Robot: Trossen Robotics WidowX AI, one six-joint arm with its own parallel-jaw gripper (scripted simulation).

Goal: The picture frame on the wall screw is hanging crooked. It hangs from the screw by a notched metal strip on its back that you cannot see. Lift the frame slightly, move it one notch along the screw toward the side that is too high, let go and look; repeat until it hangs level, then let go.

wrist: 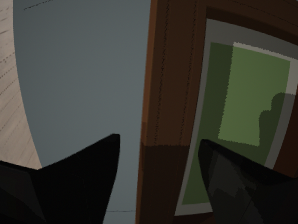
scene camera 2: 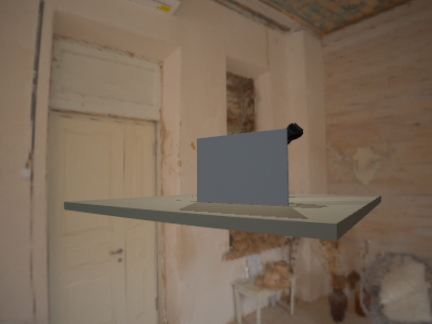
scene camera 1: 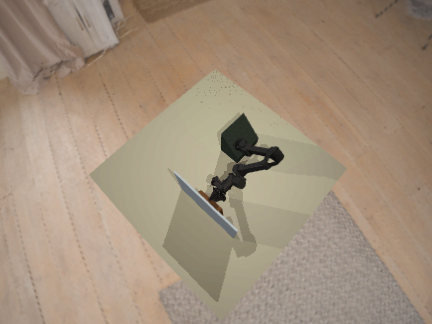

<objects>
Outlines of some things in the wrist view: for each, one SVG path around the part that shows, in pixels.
My gripper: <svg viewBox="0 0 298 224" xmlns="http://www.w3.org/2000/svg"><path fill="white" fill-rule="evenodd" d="M201 140L200 149L198 149L198 163L200 163L201 177L205 183L206 193L208 193L209 201L212 202L210 206L212 206L214 217L216 217L214 218L217 221L216 224L298 224L298 177L293 179L293 177L283 175L281 172L275 172L273 169L265 167L265 165L246 159L245 156L241 156L237 152L231 152L230 149L221 147L220 144L214 143L213 140ZM120 133L110 133L105 139L90 144L89 147L73 153L67 159L57 161L57 163L41 169L25 168L23 165L15 165L0 160L0 224L104 224L110 193L112 193L114 179L116 179L118 171Z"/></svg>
A picture frame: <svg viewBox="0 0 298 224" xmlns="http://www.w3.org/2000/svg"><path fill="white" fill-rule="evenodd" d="M298 0L150 0L148 55L146 55L144 109L142 109L140 163L138 163L136 194L137 209L134 224L216 224L217 221L214 220L216 217L214 217L212 206L210 206L212 202L209 201L208 193L206 193L205 183L201 177L200 163L198 163L198 149L200 149L201 140L213 140L214 143L220 144L221 147L226 147L231 152L237 152L239 155L245 156L246 159L265 165L265 167L271 168L275 172L281 172L283 175L293 177L293 179L298 177Z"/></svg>
</objects>
